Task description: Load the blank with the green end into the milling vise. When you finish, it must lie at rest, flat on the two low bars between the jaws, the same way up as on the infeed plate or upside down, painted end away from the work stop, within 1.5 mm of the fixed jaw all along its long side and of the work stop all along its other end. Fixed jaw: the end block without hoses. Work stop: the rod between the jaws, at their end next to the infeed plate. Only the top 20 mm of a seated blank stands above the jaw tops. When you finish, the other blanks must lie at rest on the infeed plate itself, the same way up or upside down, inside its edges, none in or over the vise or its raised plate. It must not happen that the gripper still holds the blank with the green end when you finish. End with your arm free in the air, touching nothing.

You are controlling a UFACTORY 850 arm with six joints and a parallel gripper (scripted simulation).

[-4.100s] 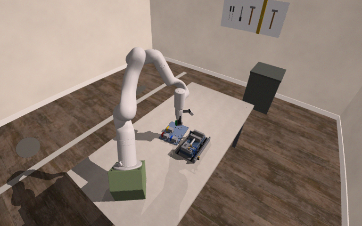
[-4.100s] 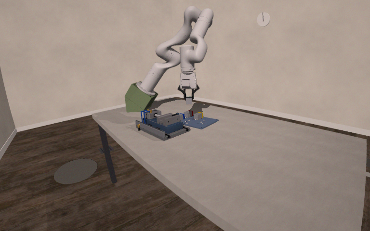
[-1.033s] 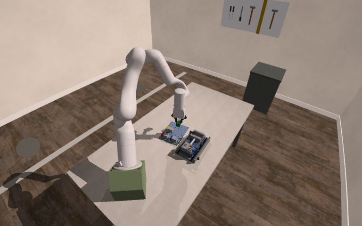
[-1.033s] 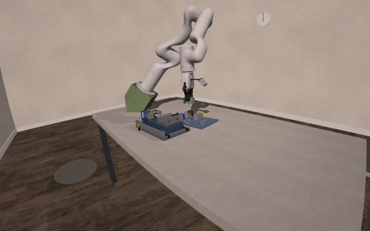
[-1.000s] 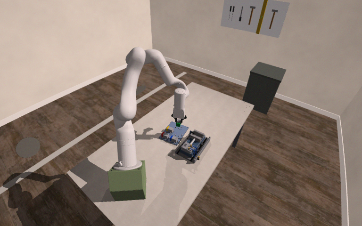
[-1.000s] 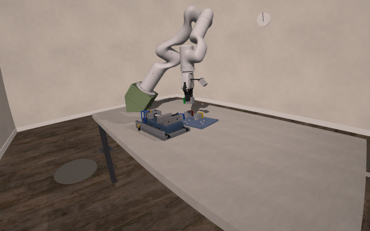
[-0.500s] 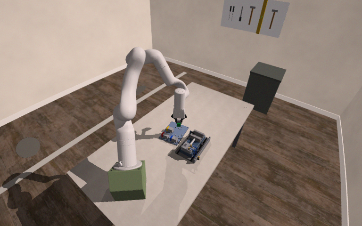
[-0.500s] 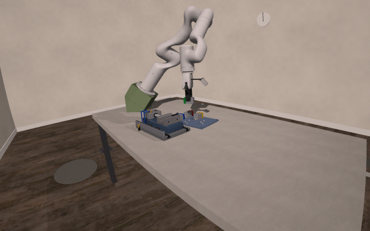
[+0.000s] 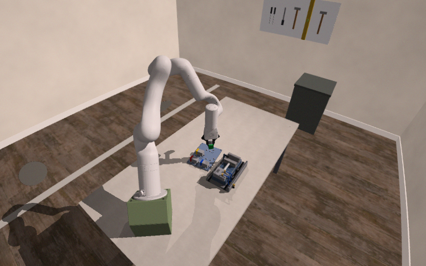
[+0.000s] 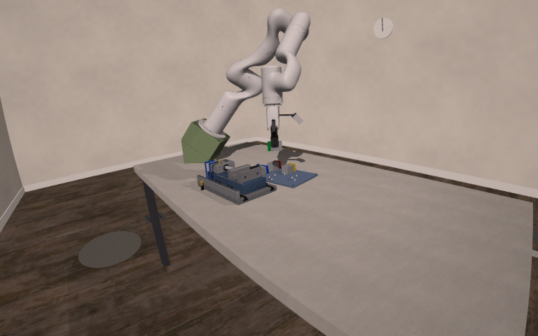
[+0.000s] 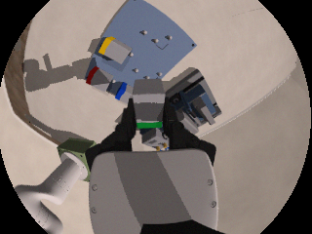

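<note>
Now: the green-ended blank 20 mm below my hand. From my hand the other things lie so: blue infeed plate: 170 mm below, 50 mm to the left; then yellow-ended blank: 150 mm below, 90 mm to the left, 10 mm behind; then blue-ended blank: 150 mm below, 90 mm behind, 10 mm to the right.
</note>
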